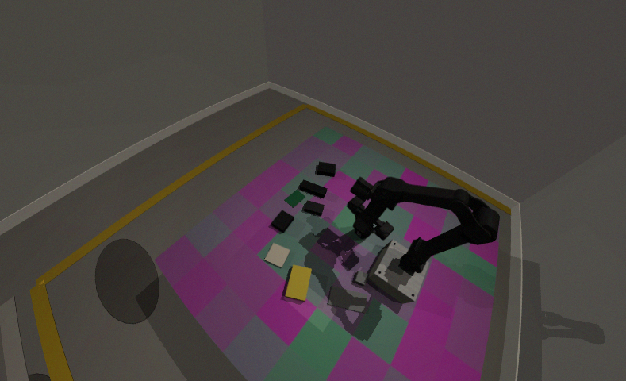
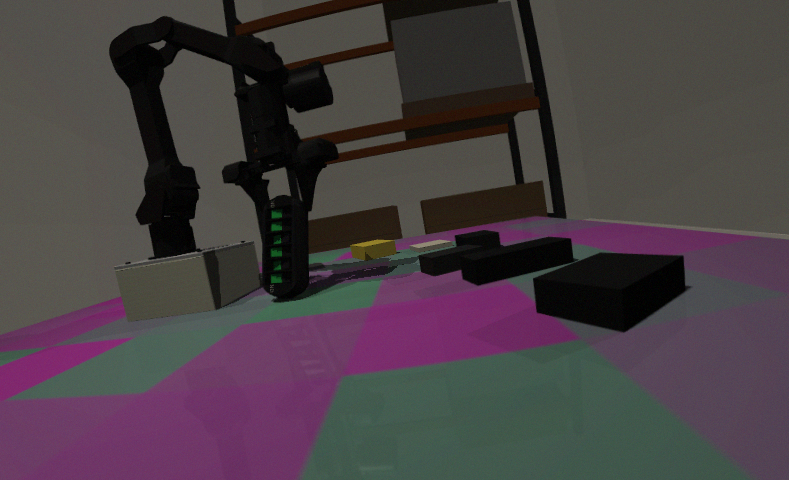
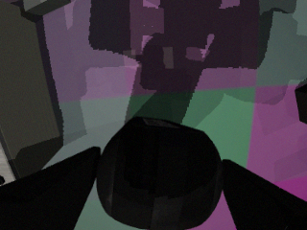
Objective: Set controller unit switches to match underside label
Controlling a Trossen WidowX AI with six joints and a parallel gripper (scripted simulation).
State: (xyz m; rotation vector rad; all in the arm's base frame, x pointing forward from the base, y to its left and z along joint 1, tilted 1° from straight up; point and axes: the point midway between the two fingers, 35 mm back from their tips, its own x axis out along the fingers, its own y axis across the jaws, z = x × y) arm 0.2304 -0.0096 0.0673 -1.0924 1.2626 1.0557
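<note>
My gripper tip is 11 cm past the small grey piece, 14 cm to the right of it and 11 cm above it. The rest, counted from my gripper tip: yellow block: 7 cm ahead, 31 cm to the left, 11 cm below; grey plate: 12 cm behind, 24 cm to the left, 12 cm below; cream plate: 22 cm ahead, 29 cm to the left, 12 cm below.
</note>
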